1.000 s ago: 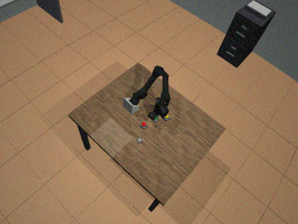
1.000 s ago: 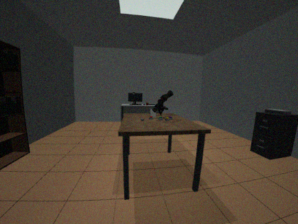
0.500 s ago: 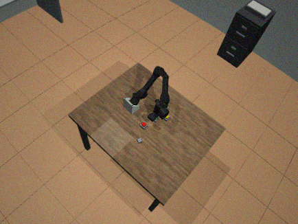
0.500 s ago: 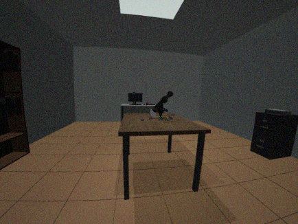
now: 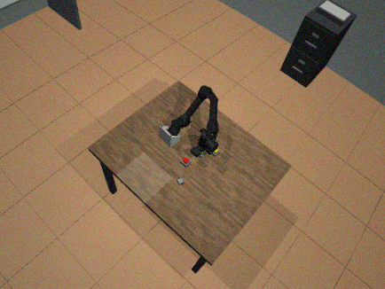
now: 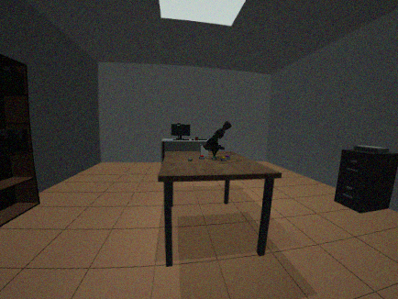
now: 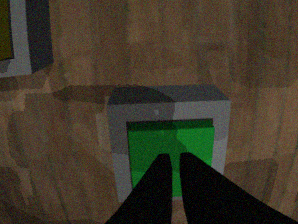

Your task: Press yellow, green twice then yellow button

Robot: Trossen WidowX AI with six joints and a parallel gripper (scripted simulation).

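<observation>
My gripper tip is 1 cm above the green button. Round my gripper tip: purple button 3 cm behind, 14 cm to the left; then yellow button 5 cm ahead, 9 cm to the left; then red button 1 cm behind, 13 cm to the right.
</observation>
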